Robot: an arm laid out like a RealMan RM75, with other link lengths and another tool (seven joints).
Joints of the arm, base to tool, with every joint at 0 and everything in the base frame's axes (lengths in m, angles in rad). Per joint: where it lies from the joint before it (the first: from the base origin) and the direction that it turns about. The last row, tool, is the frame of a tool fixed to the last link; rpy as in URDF.
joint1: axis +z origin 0 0 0.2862
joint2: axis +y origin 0 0 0
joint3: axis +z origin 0 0 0.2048
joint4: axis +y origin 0 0 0
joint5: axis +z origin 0 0 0.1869
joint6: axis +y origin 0 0 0
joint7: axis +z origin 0 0 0.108
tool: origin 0 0.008 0.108 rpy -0.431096 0 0.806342
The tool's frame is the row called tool.
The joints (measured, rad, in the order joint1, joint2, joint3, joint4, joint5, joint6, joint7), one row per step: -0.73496 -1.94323 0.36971 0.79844 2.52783 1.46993 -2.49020; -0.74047 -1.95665 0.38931 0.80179 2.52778 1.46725 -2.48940; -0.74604 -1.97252 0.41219 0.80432 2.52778 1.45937 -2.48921; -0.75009 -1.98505 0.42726 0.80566 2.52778 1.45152 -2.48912; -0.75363 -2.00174 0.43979 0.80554 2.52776 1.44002 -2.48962; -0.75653 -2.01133 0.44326 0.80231 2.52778 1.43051 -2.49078
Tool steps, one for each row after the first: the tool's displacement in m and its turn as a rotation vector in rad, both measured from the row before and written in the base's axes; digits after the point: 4 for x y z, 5 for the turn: 0.0042 -0.0006 -0.0071 -0.01772 0.00583 -0.01404; 0.0042 -0.0005 -0.0082 -0.01749 0.00750 -0.01381; 0.0031 -0.0002 -0.0061 -0.01070 0.00428 -0.00909; 0.0032 -0.0004 -0.0075 -0.00955 0.00002 -0.00604; 0.0017 0.0002 -0.0044 -0.00277 -0.00319 -0.00031
